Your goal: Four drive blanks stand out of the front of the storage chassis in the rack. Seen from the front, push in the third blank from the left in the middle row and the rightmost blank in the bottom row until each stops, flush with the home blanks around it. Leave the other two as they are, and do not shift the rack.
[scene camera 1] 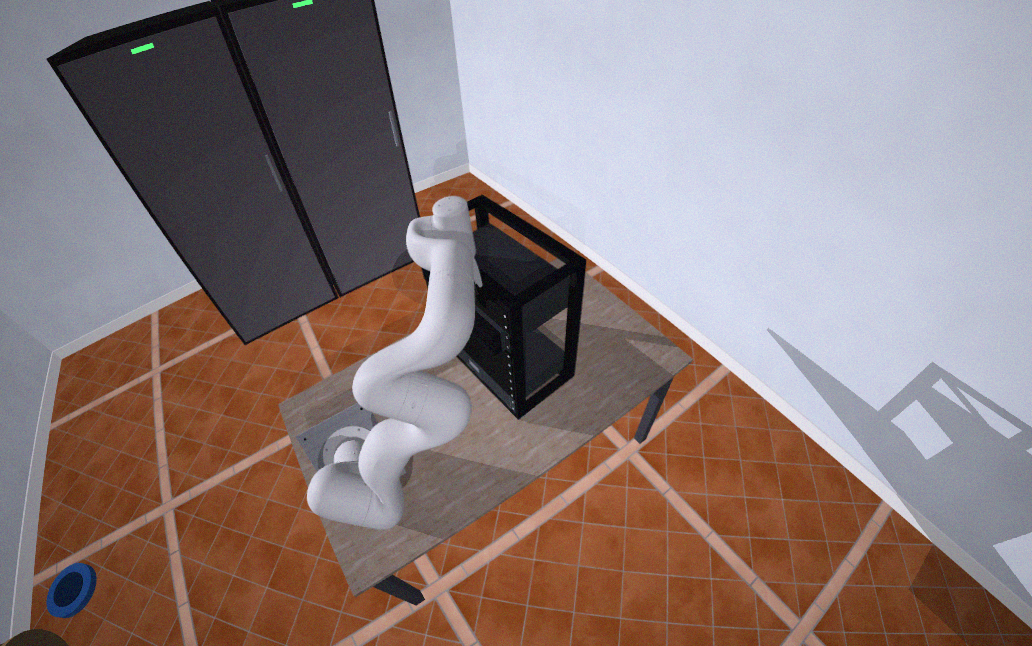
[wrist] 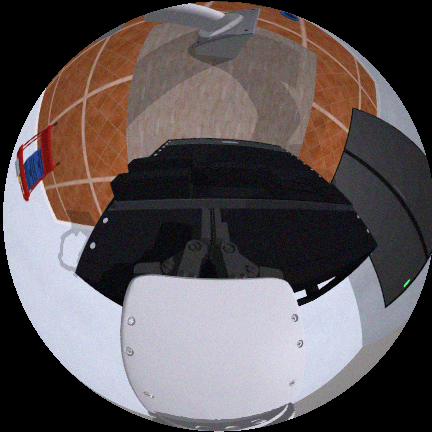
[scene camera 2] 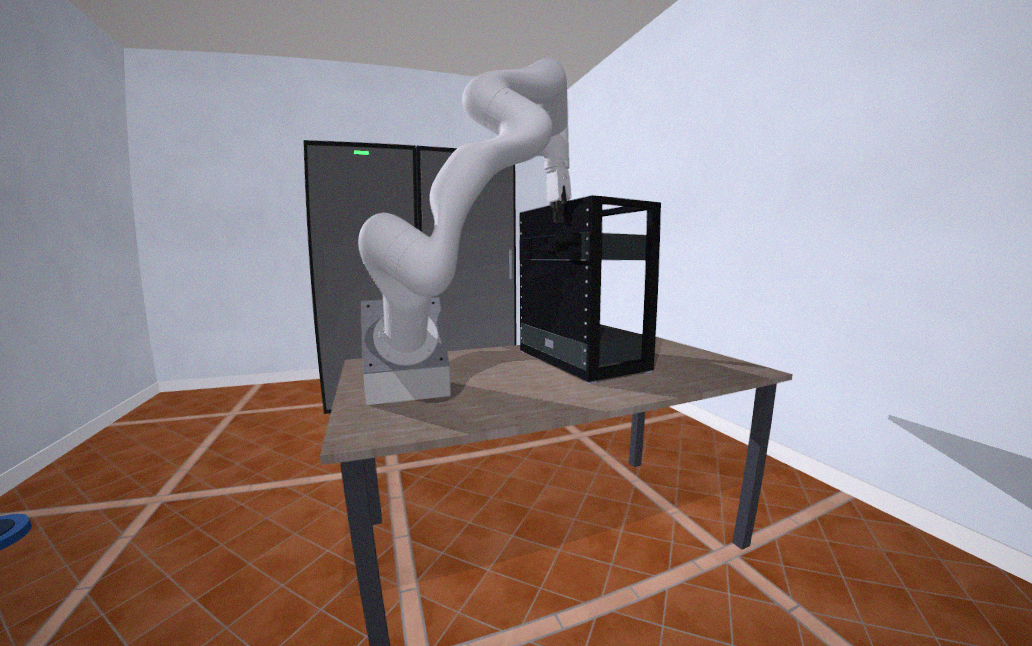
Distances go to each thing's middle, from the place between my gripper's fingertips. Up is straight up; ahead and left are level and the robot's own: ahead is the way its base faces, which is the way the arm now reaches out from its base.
My gripper is now 15 cm short of the black rack [scene camera 2: 560, 263], 10 cm to the right of it and 23 cm above it.
